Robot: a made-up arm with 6 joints. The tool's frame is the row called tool.
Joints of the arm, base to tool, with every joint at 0 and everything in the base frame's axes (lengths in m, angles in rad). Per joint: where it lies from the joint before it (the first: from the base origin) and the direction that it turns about. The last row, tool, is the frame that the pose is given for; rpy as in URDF.
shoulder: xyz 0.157 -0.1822 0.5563 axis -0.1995 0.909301 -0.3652
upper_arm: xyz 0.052 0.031 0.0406 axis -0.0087 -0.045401 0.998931
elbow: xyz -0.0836 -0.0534 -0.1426 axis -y
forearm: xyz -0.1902 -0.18 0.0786 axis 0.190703 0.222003 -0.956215
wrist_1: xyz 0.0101 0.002 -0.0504 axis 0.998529 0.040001 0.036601
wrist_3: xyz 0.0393 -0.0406 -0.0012 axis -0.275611 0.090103 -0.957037
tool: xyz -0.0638 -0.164 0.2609 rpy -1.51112 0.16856 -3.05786
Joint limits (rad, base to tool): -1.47..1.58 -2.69..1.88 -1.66..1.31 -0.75..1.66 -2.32..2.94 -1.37..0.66
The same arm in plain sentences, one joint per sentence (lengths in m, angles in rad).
The arm has six revolute joints in a row. What follows holds with every joint at zero, and every direction is one of the base frame's. The first joint sits 0.157 m along +x and 0.1822 m along -y and 0.5563 m along +z from the base frame's origin and turns about the direction (-0.1995, 0.909301, -0.3652), from -1.47 to 1.58 rad. The second joint sits 0.052 m along +x and 0.031 m along +y and 0.0406 m along +z from the first joint and turns about the direction (-0.0087, -0.045401, 0.998931), from -2.69 to 1.88 rad. The third joint sits 0.0836 m along -x and 0.0534 m along -y and 0.1426 m along -z from the second joint and turns about -y, from -1.66 to 1.31 rad. The fourth joint sits 0.1902 m along -x and 0.18 m along -y and 0.0786 m along +z from the third joint and turns about the direction (0.190703, 0.222003, -0.956215), from -0.75 to 1.66 rad. The fifth joint sits 0.0101 m along +x and 0.002 m along +y and 0.0504 m along -z from the fourth joint and turns about the direction (0.998529, 0.040001, 0.036601), from -2.32 to 2.94 rad. The sixth joint sits 0.0393 m along +x and 0.0406 m along -y and 0.0012 m along -z from the fifth joint and turns about the direction (-0.275611, 0.090103, -0.957037), from -1.37 to 0.66 rad. The tool frame, which is the frame that the pose is given for, sits 0.0638 m along -x and 0.164 m along -y and 0.2609 m along +z from the sixth joint; its axes are the base frame's turned by roll -1.5111, pitch 0.1686 and yaw -3.0579 rad (as in URDF: about the fixed x, then y, then z).
